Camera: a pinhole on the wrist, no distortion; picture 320 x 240 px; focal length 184.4 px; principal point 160.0 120.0 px. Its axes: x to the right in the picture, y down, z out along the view. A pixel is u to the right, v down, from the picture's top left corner.
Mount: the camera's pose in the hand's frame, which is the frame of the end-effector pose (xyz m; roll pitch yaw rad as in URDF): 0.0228 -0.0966 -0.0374 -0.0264 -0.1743 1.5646
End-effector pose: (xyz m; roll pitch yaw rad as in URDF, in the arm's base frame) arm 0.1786 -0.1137 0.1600 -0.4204 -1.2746 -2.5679
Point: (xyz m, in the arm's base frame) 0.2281 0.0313 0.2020
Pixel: 127 142
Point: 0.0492 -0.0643 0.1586
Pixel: behind the camera
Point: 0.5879 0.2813 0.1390
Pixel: 111 189
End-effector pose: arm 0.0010 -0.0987 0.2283 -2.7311 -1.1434 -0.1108
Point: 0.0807 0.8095 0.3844
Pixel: outside the picture
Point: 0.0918 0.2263 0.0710
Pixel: 91 202
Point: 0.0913 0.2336 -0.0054
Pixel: 103 232
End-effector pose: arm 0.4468 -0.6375 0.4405 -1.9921 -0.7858 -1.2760
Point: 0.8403 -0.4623 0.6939
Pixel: 56 56
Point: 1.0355 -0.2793 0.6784
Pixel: 54 107
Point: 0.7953 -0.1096 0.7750
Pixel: outside the picture
